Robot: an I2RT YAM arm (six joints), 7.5 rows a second.
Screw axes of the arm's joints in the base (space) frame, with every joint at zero. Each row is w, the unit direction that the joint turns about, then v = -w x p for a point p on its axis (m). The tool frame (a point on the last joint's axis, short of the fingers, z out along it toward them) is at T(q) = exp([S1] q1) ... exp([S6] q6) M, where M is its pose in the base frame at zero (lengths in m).
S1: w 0 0 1 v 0 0 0
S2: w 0 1 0 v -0.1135 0 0.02
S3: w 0 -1 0 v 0.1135 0 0.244
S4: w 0 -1 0 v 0.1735 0 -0.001
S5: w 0 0 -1 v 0 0.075 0
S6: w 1 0 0 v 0 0.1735 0
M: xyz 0.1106 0 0.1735 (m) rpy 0 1.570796 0 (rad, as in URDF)
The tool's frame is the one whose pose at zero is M.
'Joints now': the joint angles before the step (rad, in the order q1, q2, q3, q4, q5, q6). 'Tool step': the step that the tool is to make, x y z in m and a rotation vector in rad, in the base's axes. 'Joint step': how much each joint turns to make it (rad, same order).
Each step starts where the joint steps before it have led.
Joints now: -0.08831 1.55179 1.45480 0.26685 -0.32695 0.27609
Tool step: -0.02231 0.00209 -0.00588 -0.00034 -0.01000 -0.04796
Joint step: 0.00547 -0.08908 -0.11012 0.02833 0.05272 -0.00912
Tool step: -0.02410 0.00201 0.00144 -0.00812 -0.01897 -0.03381
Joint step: 0.00383 -0.09092 -0.07758 0.00271 0.03579 -0.01383
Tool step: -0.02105 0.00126 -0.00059 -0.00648 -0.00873 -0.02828
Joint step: 0.00192 -0.08041 -0.06562 -0.00822 0.02850 -0.01186
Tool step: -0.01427 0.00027 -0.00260 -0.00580 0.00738 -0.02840
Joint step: 0.00039 -0.05635 -0.04488 -0.02073 0.02702 -0.01204
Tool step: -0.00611 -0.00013 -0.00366 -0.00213 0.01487 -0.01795
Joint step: 0.00000 -0.02596 -0.02452 -0.01724 0.01706 -0.00657
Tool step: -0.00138 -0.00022 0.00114 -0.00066 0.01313 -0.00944
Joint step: -0.00003 -0.00462 0.00755 -0.02573 0.00900 -0.00326
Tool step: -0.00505 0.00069 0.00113 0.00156 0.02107 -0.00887
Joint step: 0.00252 -0.01834 0.00266 -0.04240 0.01126 -0.00176
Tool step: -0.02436 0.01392 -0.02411 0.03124 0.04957 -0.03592
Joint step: 0.06220 -0.11247 -0.13720 -0.02452 0.10079 0.01769
